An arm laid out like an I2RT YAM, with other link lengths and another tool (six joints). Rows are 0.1 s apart.
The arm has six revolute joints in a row. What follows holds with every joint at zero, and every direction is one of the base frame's. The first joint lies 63.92 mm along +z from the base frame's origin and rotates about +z. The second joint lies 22.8 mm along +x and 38.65 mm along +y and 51.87 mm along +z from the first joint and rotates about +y. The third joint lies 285.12 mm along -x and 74.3 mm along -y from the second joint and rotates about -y. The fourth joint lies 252.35 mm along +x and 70.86 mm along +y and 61.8 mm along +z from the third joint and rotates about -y. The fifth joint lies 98.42 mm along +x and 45.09 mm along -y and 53.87 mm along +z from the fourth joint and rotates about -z. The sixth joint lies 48.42 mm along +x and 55.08 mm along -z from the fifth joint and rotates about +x. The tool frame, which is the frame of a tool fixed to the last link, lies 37 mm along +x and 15 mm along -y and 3 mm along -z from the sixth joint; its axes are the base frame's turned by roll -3.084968, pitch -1.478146 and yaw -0.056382 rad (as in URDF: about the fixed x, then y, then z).
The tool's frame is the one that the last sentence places.
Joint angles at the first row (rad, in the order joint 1, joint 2, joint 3, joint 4, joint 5, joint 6):
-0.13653 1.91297 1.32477 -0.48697 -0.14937 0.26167
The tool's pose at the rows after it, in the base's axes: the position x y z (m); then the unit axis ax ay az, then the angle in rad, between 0 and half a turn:
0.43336 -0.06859 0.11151 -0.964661 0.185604 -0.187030 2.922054
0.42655 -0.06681 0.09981 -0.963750 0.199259 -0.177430 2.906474
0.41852 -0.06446 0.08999 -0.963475 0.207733 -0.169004 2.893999
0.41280 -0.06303 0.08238 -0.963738 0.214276 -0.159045 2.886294
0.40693 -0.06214 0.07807 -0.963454 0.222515 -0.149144 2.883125
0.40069 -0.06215 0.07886 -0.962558 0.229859 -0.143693 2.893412
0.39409 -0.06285 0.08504 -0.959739 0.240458 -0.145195 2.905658
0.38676 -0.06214 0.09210 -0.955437 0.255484 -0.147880 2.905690
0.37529 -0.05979 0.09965 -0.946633 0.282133 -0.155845 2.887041
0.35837 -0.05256 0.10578 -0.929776 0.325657 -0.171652 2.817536
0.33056 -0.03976 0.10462 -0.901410 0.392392 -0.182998 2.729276
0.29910 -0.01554 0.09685 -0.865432 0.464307 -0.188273 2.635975
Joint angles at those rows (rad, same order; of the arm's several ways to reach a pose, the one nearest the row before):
-0.13690 1.92737 1.27674 -0.43897 -0.16909 0.29323
-0.13731 1.93013 1.23686 -0.41249 -0.17833 0.32191
-0.13653 1.92649 1.19405 -0.38764 -0.18710 0.34083
-0.13652 1.92930 1.17045 -0.37950 -0.19329 0.35346
-0.13688 1.92677 1.15338 -0.38341 -0.19463 0.36791
-0.13660 1.91128 1.13832 -0.39520 -0.18233 0.37884
-0.13724 1.87963 1.12110 -0.40711 -0.16512 0.39663
-0.13681 1.84199 1.09956 -0.41602 -0.15657 0.42771
-0.13653 1.78390 1.05166 -0.40401 -0.15774 0.48819
-0.13426 1.69647 0.95741 -0.34468 -0.19121 0.60188
-0.12041 1.58049 0.80643 -0.24927 -0.21762 0.78185
-0.06175 1.45546 0.62862 -0.12755 -0.21305 1.01581

